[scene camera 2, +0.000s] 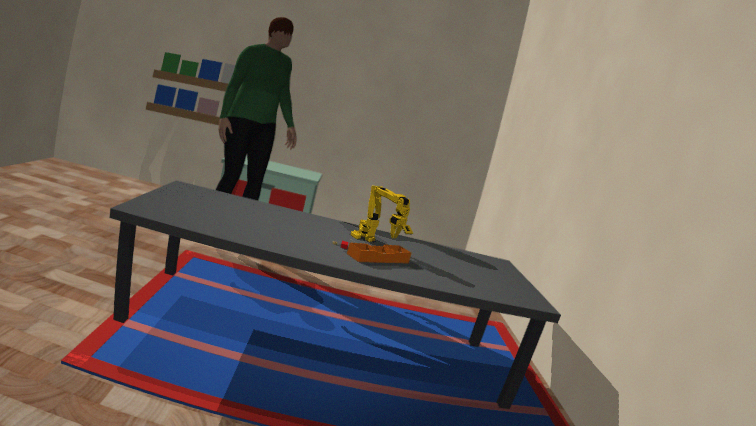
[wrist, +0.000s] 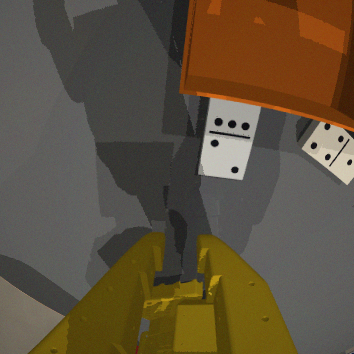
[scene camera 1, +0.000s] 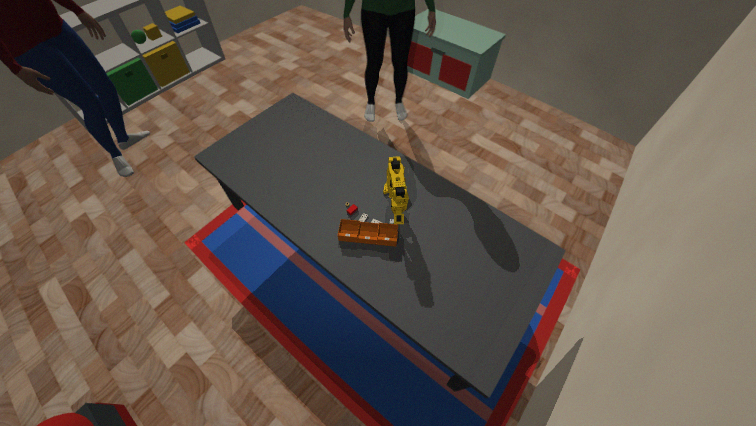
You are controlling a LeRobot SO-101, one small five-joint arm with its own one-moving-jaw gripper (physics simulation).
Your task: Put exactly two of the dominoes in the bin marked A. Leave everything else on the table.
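Places are measured from the arm's base along level axes (x left, y back, z up), in centimetres.
Pixels of known places: hand, its tool point: (scene camera 2: 394,237) (wrist: 163,246); arm's base, origin of its link: (scene camera 2: 362,238) (wrist: 201,298) (scene camera 1: 391,193).
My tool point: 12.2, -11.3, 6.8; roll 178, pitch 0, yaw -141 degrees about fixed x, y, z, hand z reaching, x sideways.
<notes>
Ahead of a thing's pixels: the offset from my tool point to its top centre, as dx, dy, dz. Level surfaces: height alone.
The orange three-part bin @(-6.0, -13.7, -2.2) (scene camera 1: 368,242) (scene camera 2: 381,257) (wrist: 260,86) stands on the table; its labels are too small to read. One white domino @(-1.2, -2.6, -6.1) (wrist: 228,150) (scene camera 1: 392,220) lies flat against the bin's near wall, its far end hidden by the rim. A second domino @(-6.9, -6.5, -6.1) (wrist: 332,150) (scene camera 1: 376,221) lies angled to its right, partly behind the rim. A third domino @(-13.4, -8.6, -6.1) (scene camera 1: 363,217) lies farther left in scene camera 1. My gripper (wrist: 181,237) (scene camera 1: 399,221) (scene camera 2: 394,236) is shut, with a narrow empty gap between the jaws, above the table and short of the first domino.
A red block @(-20.2, -8.2, -5.1) (scene camera 1: 352,209) (scene camera 2: 344,245) and a small brass-coloured piece @(-24.2, -7.3, -6.0) (scene camera 1: 347,204) (scene camera 2: 334,242) are on the grey table @(dz -6.8) (scene camera 1: 296,142) (scene camera 2: 238,227) left of the dominoes. Shadows fall across the table around the gripper. People stand beyond the table.
</notes>
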